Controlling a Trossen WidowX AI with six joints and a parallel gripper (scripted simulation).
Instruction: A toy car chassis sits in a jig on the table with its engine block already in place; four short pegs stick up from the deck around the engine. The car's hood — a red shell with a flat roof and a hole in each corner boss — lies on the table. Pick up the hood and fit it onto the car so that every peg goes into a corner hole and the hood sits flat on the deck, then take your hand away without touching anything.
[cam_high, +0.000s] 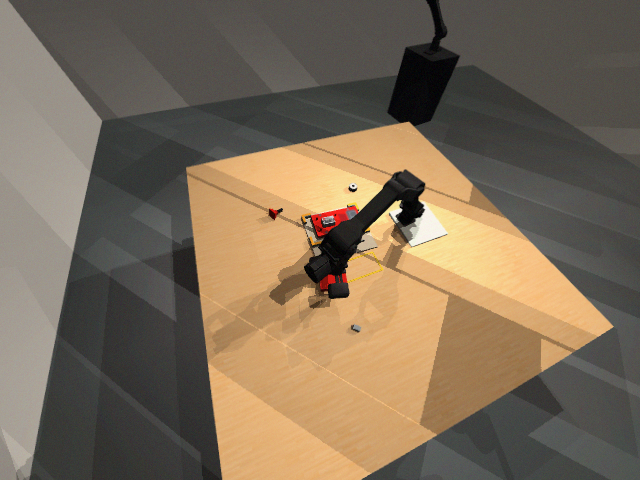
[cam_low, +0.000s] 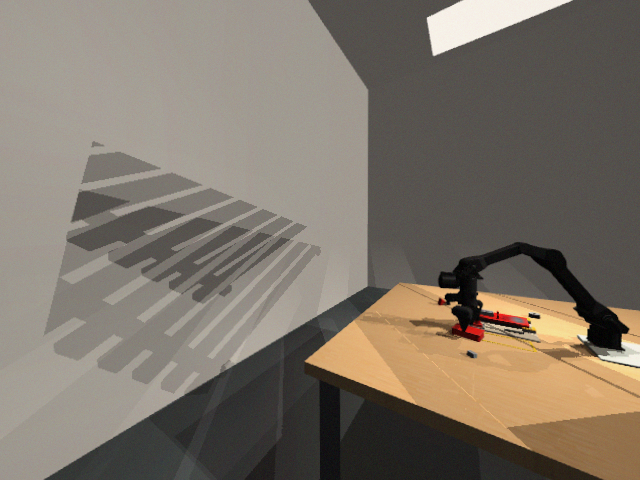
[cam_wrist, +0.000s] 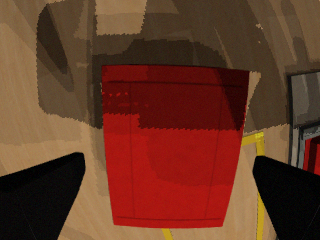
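Now: gripper tip 1 cm above the red hood. From my gripper tip the other things lie so: grey jig (19 cm to the right, 13 cm behind, 2 cm below); small wheel (36 cm to the right, 32 cm behind, 2 cm below).
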